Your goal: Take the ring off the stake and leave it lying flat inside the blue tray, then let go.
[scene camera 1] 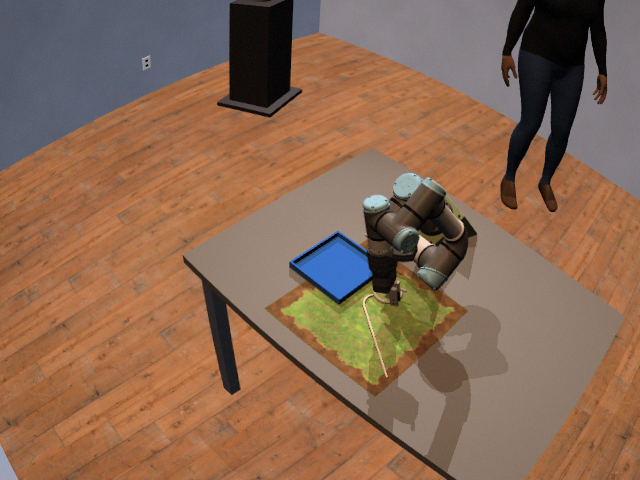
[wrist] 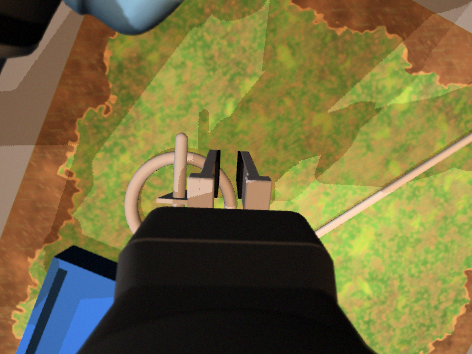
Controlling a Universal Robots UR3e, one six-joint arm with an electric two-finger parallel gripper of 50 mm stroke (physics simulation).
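Places are measured from the arm's base along level axes (x back, y right, z up), in metres.
Where they show: gripper, fingertip midpoint: (scene camera 1: 395, 302) (wrist: 228, 165).
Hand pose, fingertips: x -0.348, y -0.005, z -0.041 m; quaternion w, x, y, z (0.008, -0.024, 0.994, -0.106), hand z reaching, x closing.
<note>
After its pixels a point has its place.
The pale ring (wrist: 131, 197) @[x -0.280, y 0.026, z -0.045 m] (scene camera 1: 381, 300) @[x -0.355, y 0.034, z -0.045 m] is around the upright pale stake (wrist: 180, 165) @[x -0.320, y -0.003, z -0.012 m] in the wrist view; its far side passes behind the stake. Its near side is hidden by the gripper body. My gripper (wrist: 228, 165) @[x -0.348, y -0.005, z -0.041 m] (scene camera 1: 395, 294) @[x -0.348, y -0.005, z -0.041 m] is partly open. One finger is inside the ring, the other outside, with the ring's right side showing between them and a gap to the pads. Whether the ring touches the mat is hard to tell. The blue tray (scene camera 1: 315, 283) @[x -0.386, y 0.216, z -0.040 m] (wrist: 42, 312) @[x -0.225, y 0.114, z -0.035 m] lies beside the gripper, at the lower left in the wrist view.
A long thin pale rod (scene camera 1: 374, 333) @[x -0.463, y 0.006, z -0.054 m] (wrist: 395, 187) @[x -0.479, y 0.000, z -0.048 m] with a curved end runs across the green and brown mat (scene camera 1: 330, 330) @[x -0.506, y 0.112, z -0.054 m] (wrist: 300, 65) @[x -0.395, y -0.084, z -0.054 m], close to the gripper. The mat lies on the grey-brown table (scene camera 1: 532, 335) @[x -0.278, y -0.438, z -0.054 m], partly under the tray. The arm's links stand above and behind the gripper.
</note>
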